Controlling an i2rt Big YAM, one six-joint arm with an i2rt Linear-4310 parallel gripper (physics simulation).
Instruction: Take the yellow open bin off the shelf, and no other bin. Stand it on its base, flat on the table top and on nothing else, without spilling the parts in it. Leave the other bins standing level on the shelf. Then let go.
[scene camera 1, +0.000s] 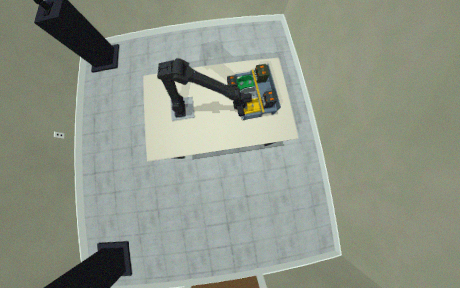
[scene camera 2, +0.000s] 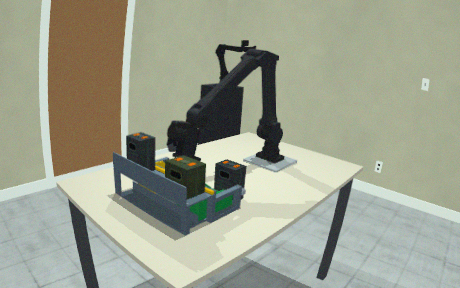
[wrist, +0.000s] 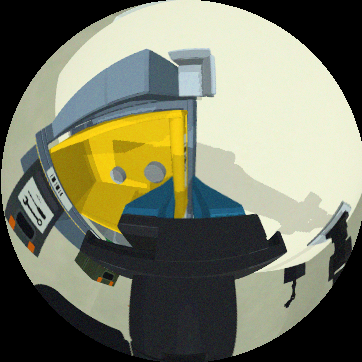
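Where they show: gripper, fingertip midpoint: (wrist: 183, 180); arm's base, link origin: (scene camera 1: 180, 110) (scene camera 2: 270, 157).
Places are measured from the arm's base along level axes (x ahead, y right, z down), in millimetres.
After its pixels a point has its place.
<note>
The yellow open bin (scene camera 1: 253, 106) (scene camera 2: 160, 165) {x 574, y 110, z -57 mm} (wrist: 135, 155) {x 577, y 64, z 0 mm} sits in the blue-grey shelf (scene camera 1: 276, 106) {x 771, y 102, z -102 mm} (scene camera 2: 150, 176) {x 769, y -96, z -130 mm} (wrist: 125, 82), at the end of its row. Two round grey parts lie in it in the wrist view. My gripper (scene camera 1: 241, 106) {x 517, y 45, z -3 mm} (scene camera 2: 186, 156) (wrist: 183, 180) {x 517, y 45, z -3 mm} is shut on the front wall of the yellow bin, with one blue finger inside the bin and the other outside. The finger pads are partly hidden by the gripper body. The green bin (scene camera 1: 245, 82) {x 585, y -192, z 6 mm} (scene camera 2: 223, 202) {x 550, y -207, z -18 mm} stands in the same shelf, with a grey bin (scene camera 1: 248, 93) between it and the yellow one.
An olive box (scene camera 1: 262, 73) {x 681, y -138, z -181 mm} (scene camera 2: 185, 175) {x 726, y -212, z -163 mm} (wrist: 95, 266) {x 660, y -117, z -146 mm} and a dark box (scene camera 1: 270, 98) {x 692, y 81, z -209 mm} (scene camera 2: 140, 152) {x 730, y 18, z -167 mm} (wrist: 31, 209) stand at the shelf's back. Another dark box (scene camera 1: 231, 80) {x 451, y -146, z -117 mm} (scene camera 2: 230, 175) {x 489, y -176, z -91 mm} is near its green end. A light grey bracket (wrist: 190, 82) {x 508, y 135, z -41 mm} projects at the front corner beside the yellow bin.
</note>
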